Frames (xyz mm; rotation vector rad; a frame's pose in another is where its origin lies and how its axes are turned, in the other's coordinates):
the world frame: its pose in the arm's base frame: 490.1 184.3 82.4 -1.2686 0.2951 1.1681
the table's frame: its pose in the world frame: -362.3 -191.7 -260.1 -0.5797 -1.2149 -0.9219
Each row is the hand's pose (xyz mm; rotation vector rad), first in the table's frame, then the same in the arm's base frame.
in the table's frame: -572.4 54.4 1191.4 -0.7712 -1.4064 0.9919
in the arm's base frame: -520.2 -859.9 93.7 1.0223 1.8767 -1.2677
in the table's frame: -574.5 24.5 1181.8 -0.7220 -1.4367 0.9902
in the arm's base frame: -507.9 -873.3 119.4 0.9731 1.8704 -1.3098
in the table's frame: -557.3 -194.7 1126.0 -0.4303 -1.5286 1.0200
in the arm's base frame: -436.0 -944.9 322.3 0.7654 1.7906 -1.5750
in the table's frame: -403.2 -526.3 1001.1 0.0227 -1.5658 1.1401
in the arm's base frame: -303.4 -933.2 685.1 0.5253 1.5349 -1.9752
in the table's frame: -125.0 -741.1 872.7 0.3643 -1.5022 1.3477
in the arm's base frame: -193.3 -760.1 998.0 0.4399 1.1742 -2.2529
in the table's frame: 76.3 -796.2 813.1 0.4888 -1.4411 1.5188
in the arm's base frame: -155.2 -596.3 1135.2 0.4661 0.9341 -2.3308
